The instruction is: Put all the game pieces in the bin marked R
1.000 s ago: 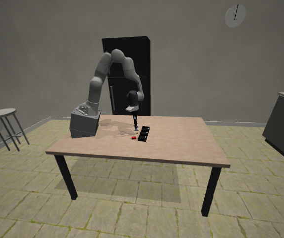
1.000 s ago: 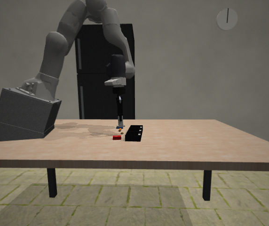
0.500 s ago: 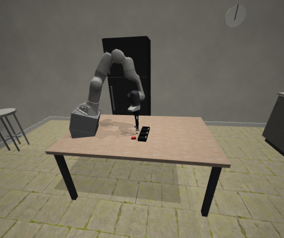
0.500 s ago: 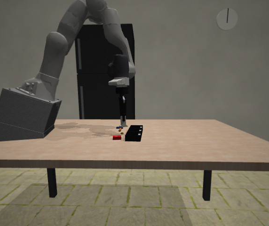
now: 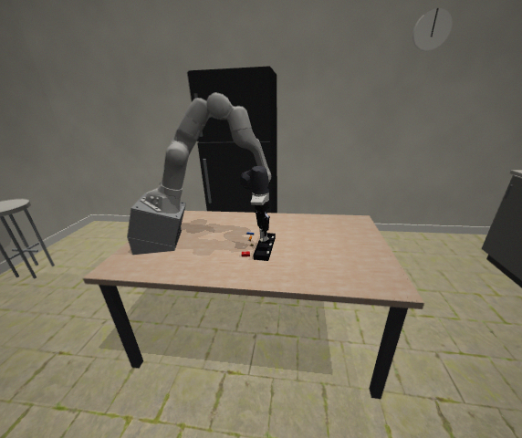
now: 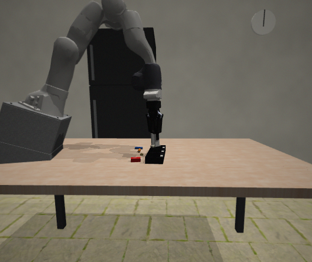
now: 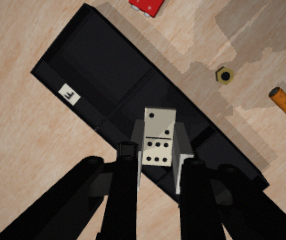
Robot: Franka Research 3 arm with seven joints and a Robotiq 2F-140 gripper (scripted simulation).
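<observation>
Right now the white domino is 30 mm below my hand. Also, from my hand: black bin row: 10 mm ahead, 70 mm below; then red block: 60 mm behind, 100 mm to the right, 80 mm below; then brass nut: 80 mm behind, 90 mm below.
</observation>
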